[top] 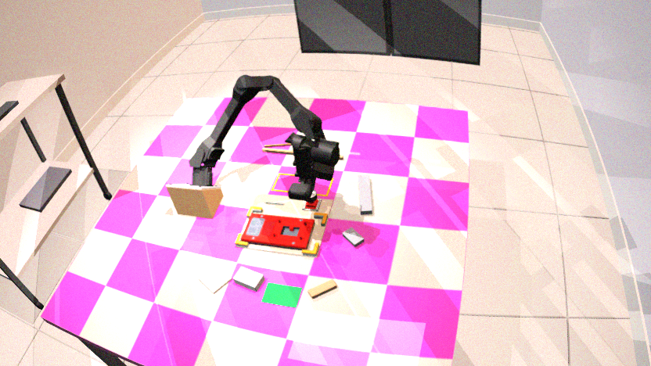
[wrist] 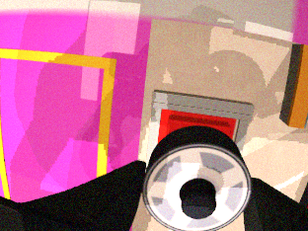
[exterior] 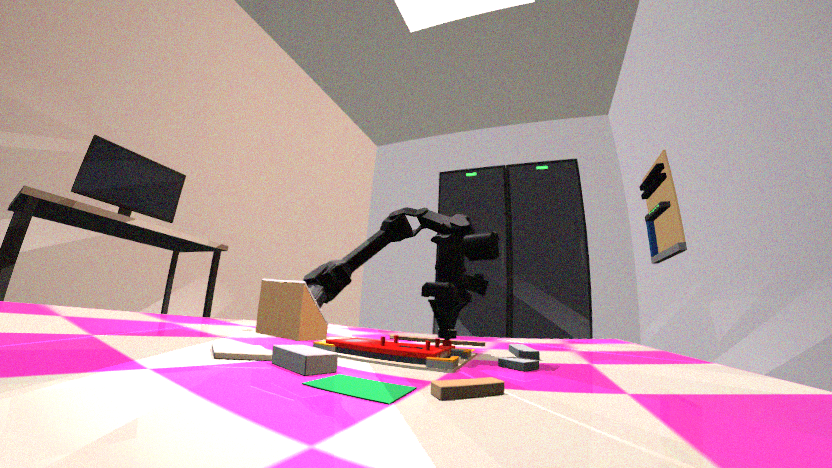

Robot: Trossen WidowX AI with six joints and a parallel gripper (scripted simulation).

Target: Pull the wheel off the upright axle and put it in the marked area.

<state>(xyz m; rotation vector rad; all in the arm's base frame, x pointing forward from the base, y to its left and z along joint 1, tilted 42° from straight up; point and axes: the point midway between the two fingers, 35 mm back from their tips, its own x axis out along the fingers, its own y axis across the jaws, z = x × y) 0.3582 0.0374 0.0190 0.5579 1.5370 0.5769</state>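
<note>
The axle is 10 mm below my gripper tip. The rest, counted from my gripper tip: wooden stick 240 mm to the left, 100 mm behind, 40 mm below; then wheel right at my gripper tip.
</note>
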